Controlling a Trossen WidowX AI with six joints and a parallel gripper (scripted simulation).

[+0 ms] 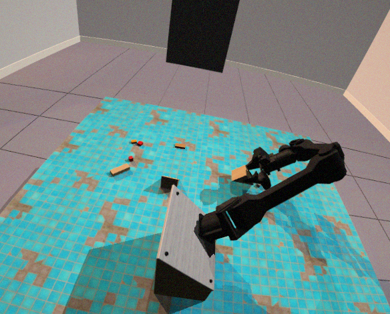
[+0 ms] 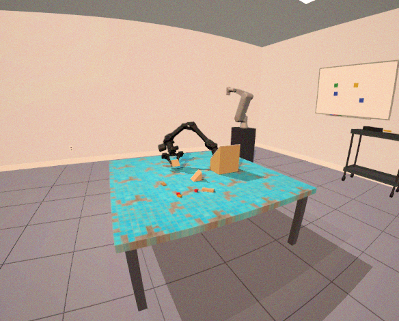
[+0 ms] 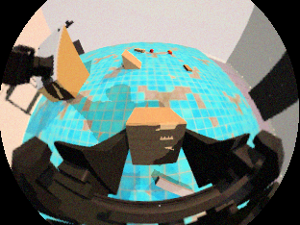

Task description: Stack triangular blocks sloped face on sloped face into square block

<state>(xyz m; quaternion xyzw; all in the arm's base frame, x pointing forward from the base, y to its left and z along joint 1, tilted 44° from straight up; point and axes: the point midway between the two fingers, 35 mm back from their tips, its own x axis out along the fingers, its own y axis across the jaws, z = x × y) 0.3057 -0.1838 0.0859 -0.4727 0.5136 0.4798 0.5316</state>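
Right now my gripper tip is 110 mm to the left of the thin grey stick, 50 mm above it and 30 mm short of it. The rest, counted from my gripper tip: orange piece: 480 mm to the left, 170 mm ahead, 50 mm below.
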